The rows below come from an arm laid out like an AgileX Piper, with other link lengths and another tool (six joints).
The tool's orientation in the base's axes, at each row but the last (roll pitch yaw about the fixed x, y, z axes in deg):
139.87 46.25 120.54
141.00 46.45 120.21
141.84 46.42 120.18
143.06 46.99 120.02
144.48 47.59 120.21
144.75 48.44 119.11
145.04 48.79 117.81
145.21 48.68 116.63
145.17 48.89 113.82
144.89 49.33 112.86
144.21 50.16 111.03
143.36 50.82 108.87
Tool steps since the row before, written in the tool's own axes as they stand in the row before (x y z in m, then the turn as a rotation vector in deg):
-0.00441 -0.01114 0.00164 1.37 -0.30 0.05
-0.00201 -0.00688 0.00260 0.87 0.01 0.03
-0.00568 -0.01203 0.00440 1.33 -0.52 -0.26
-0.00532 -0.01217 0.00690 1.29 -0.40 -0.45
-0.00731 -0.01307 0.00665 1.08 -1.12 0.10
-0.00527 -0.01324 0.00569 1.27 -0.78 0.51
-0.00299 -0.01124 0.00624 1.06 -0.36 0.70
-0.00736 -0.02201 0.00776 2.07 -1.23 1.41
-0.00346 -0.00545 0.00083 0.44 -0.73 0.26
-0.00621 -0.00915 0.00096 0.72 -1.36 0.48
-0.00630 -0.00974 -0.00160 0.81 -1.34 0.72
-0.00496 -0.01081 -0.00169 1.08 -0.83 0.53
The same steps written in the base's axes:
-0.00178 -0.01166 -0.00265 -0.57 0.57 -1.15
-0.00019 -0.00704 -0.00292 -0.27 0.52 -0.64
0.00011 -0.01359 -0.00339 -0.91 0.43 -1.04
0.00168 -0.01406 -0.00486 -0.99 0.54 -0.86
0.00146 -0.01597 -0.00337 -0.83 -0.27 -1.29
-0.00040 -0.01475 -0.00421 -0.39 0.00 -1.53
-0.00001 -0.01206 -0.00536 0.04 0.15 -1.31
-0.00365 -0.02317 -0.00697 -0.17 -0.12 -2.78
-0.00159 -0.00631 0.00011 -0.34 -0.35 -0.75
-0.00303 -0.01065 0.00077 -0.61 -0.71 -1.31
-0.00559 -0.01009 0.00202 -0.43 -0.73 -1.50
-0.00687 -0.00983 0.00063 -0.32 -0.14 -1.42

